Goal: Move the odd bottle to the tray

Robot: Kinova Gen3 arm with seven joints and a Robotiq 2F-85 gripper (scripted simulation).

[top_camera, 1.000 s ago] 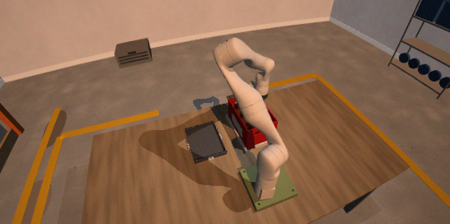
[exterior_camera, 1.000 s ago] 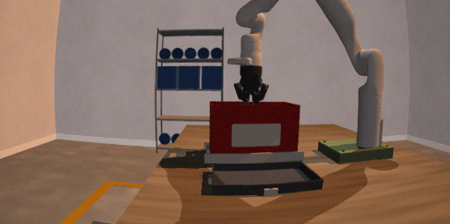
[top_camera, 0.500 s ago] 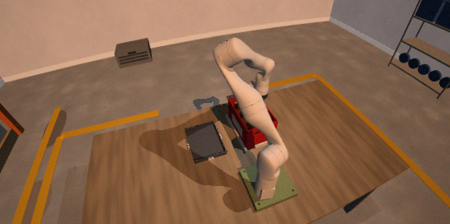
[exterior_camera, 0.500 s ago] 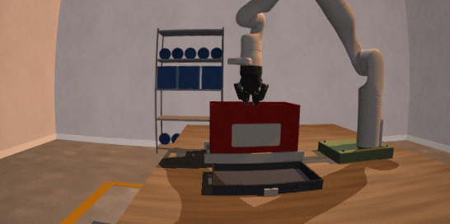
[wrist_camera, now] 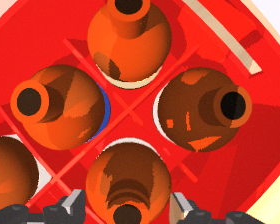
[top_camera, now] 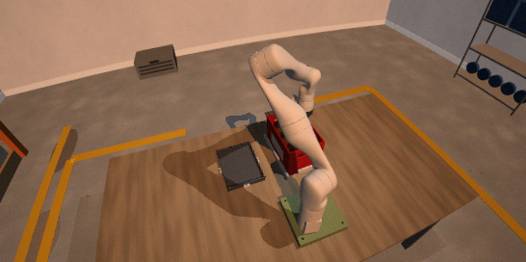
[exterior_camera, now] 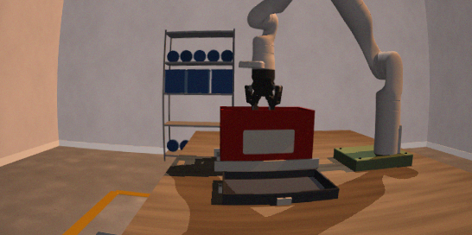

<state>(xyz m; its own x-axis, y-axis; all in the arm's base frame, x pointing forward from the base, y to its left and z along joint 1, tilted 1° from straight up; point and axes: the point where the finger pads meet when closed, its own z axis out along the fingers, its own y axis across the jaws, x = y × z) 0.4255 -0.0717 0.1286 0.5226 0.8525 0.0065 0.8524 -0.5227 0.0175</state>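
Right now my hand is 1 cm past the red crate, 5 cm to the right of it and 7 cm above it. Also, from my hand: dark tray: 7 cm behind, 34 cm to the left, 14 cm below.
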